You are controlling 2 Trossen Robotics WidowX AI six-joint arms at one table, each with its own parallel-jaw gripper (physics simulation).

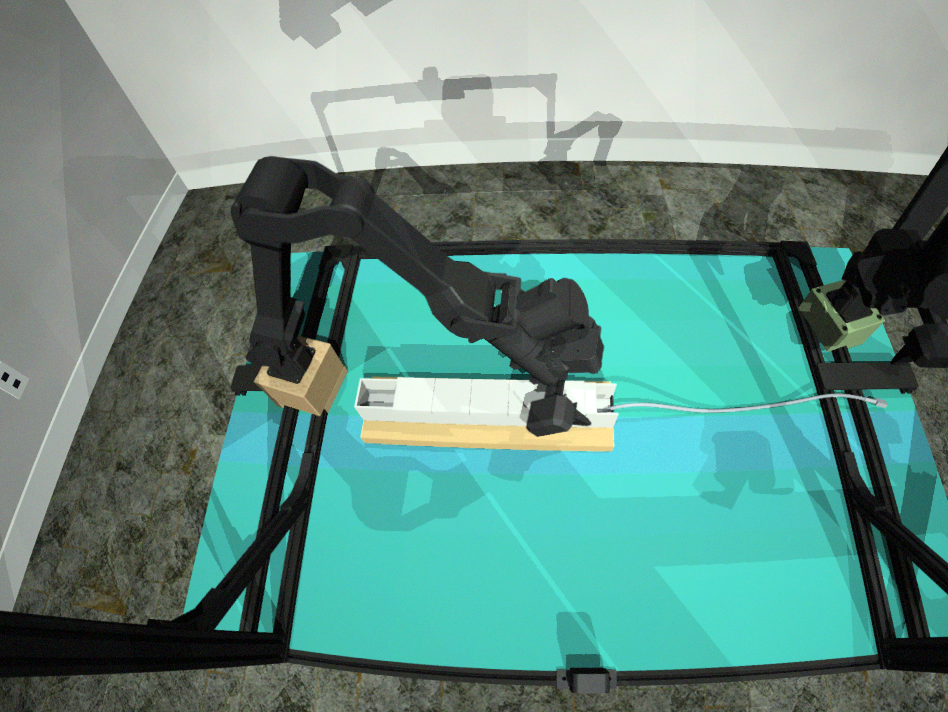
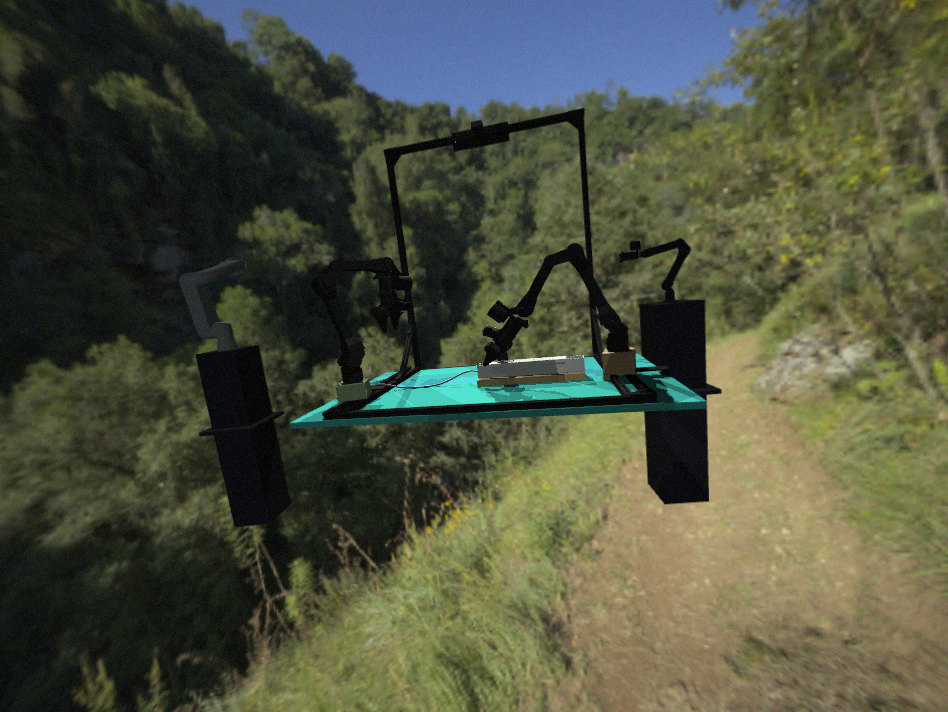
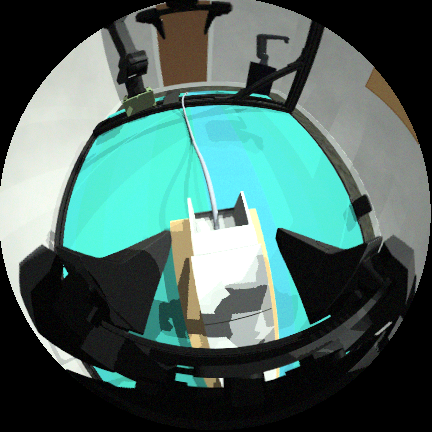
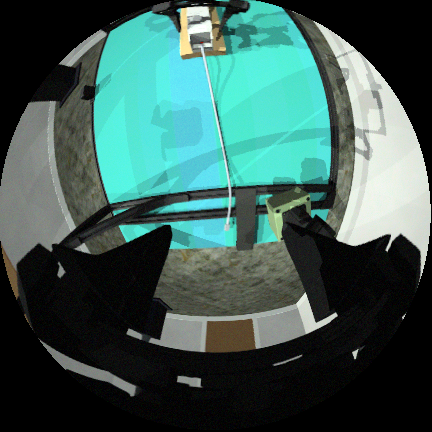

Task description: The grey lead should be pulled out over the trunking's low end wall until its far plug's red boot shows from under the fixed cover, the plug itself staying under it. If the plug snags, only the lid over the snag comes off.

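Frame: origin at the left arm's base, x ahead, y left, z up, level; centimetres.
Seen in the pictures: left gripper, between the fingertips: [image 1: 592, 397] [image 2: 487, 362] [image 3: 224, 235] [image 4: 199, 30]; right gripper, between the fingertips: [image 1: 884, 334] [image 2: 390, 331] [image 3: 184, 35] [image 4: 228, 229]; left arm's base, origin of its link: [image 1: 291, 362] [image 2: 618, 350]; right arm's base, origin of its link: [image 1: 848, 304] [image 2: 352, 381] [image 3: 136, 92] [image 4: 294, 219].
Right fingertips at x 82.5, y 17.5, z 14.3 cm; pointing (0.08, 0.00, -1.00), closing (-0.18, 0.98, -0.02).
Pixels of each thing's top centre, then the offset from my right fingertips to it. "spot": a spot on its surface instead.
- white trunking, centre of its top: [image 1: 483, 395] [image 2: 529, 359] dx -51.2, dy -14.1, dz -16.1 cm
- fixed cover, centre of its top: [image 3: 224, 239] [image 1: 590, 398] [image 4: 199, 30] dx -36.0, dy -10.4, dz -16.1 cm
- tiny red spot, a spot on its surface: [image 4: 201, 43] spot: dx -34.5, dy -10.0, dz -20.3 cm
- wooden base, a spot on its surface: [image 1: 490, 436] spot: dx -49.4, dy -18.1, dz -21.3 cm
- end compartment, a spot on its surface: [image 1: 375, 393] spot: dx -69.6, dy -16.2, dz -21.0 cm
The white trunking [image 1: 459, 418] [image 2: 528, 368] lies on a wooden base, its lids [image 1: 452, 394] in place along the middle. The fixed cover [image 3: 225, 242] is beside the open low end. The grey lead [image 1: 720, 410] [image 3: 202, 165] [image 4: 220, 130] runs out over that end and lies loose across the table; its free end [image 1: 881, 402] [image 4: 227, 227] is past the frame bar. A tiny red spot [image 4: 201, 43] shows at the open end. My left gripper [image 3: 224, 235] [image 2: 488, 361] is open above the low-end lids. My right gripper [image 4: 228, 229] [image 2: 388, 325] is open and empty, high above the lead's free end.
The wooden base [image 1: 490, 436] sticks out along the trunking's side. The trunking's other end compartment [image 1: 375, 393] is open on top. A tan block [image 1: 325, 379] and a green block [image 1: 843, 325] carry the arms. Black frame bars [image 1: 835, 429] run along the table's sides.
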